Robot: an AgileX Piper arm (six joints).
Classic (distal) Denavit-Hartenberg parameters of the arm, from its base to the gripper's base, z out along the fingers. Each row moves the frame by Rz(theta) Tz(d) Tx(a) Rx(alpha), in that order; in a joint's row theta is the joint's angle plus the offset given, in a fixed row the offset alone. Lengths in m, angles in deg.
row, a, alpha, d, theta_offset
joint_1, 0, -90, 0.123, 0
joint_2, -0.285, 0, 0, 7.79
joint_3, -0.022, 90, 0, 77.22
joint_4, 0, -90, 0.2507, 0
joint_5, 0, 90, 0, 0
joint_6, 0, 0, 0.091, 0
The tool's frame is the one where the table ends.
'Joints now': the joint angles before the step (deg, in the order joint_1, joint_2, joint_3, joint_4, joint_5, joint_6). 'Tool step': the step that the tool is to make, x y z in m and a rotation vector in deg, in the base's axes. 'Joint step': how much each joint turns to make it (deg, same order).
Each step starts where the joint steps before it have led.
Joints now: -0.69, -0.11, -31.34, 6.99, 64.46, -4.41
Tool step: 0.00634, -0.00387, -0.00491, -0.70, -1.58, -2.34
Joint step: 0.00, -0.23, 2.00, -2.52, -3.50, 1.31
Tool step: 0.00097, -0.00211, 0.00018, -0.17, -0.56, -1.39
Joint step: 0.00, 0.00, 0.18, -1.49, -0.80, 1.15
